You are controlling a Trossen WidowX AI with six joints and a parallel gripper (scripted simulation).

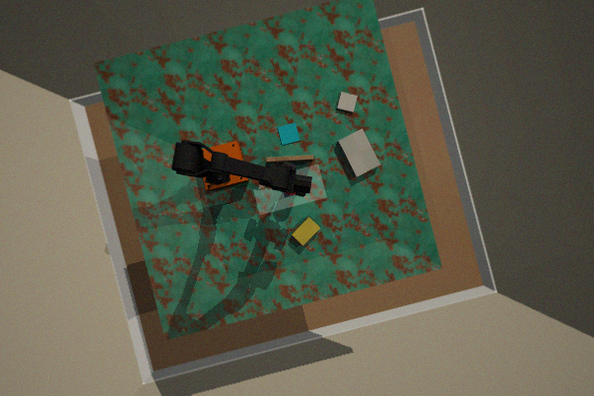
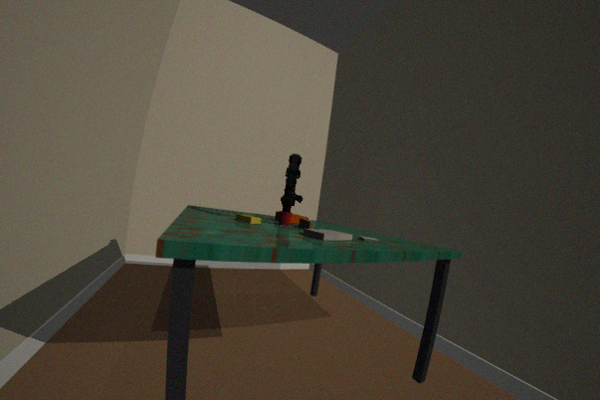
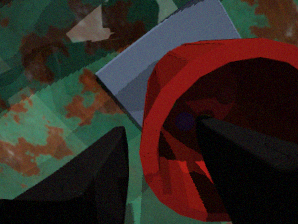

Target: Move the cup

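The cup is 20 mm ahead of my gripper tip, 20 mm to the right of it and 10 mm below it. From my gripper tip the other things lie so: blue-grey pad 20 mm ahead, 10 mm to the right, 60 mm below; then cyan pad 80 mm ahead, 220 mm to the left, 60 mm below; then thin wooden bar 50 mm ahead, 100 mm to the left, 40 mm below.
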